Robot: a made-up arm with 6 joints.
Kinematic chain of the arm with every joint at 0, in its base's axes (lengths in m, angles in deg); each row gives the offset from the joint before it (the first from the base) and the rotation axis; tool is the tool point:
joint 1: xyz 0 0 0.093 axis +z
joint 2: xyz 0 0.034 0 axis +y
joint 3: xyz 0 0 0.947 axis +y
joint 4: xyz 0 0 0.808 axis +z
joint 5: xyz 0 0 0 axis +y
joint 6: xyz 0 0 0.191 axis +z
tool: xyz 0 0 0
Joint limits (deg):
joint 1: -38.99..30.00
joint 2: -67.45..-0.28
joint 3: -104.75..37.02
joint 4: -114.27..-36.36
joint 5: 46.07..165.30
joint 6: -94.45..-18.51
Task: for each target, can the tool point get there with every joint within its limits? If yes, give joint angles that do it. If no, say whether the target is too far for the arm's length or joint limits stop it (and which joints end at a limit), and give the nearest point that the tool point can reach.
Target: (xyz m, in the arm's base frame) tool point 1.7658 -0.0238 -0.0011
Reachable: no: joint limits stop it (at a limit: joint 2, joint 3, joint 4) | nearest point 0.5646 -0.0076 1.5521 | short by 1.964 m
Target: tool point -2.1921 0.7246 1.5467
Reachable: no: too far | nearest point -1.5223 0.5032 1.1025 | short by 0.834 m
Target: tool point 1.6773 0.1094 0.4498
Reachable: no: joint limits stop it (at a limit: joint 2, joint 3, joint 4) | nearest point 0.5829 0.0380 1.5691 | short by 1.567 m
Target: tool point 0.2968 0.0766 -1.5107
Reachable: no: joint limits stop it (at a limit: joint 1, joint 2, joint 3, joint 4, joint 5) | nearest point -0.7930 0.5243 -0.4833 | short by 1.563 m
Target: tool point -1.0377 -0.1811 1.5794
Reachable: yes | joints 3.44 -35.78 -5.26 -56.83 72.54 -34.11
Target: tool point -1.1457 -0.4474 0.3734
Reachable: yes | joints 14.84 -41.24 -87.53 -77.68 112.02 -69.56
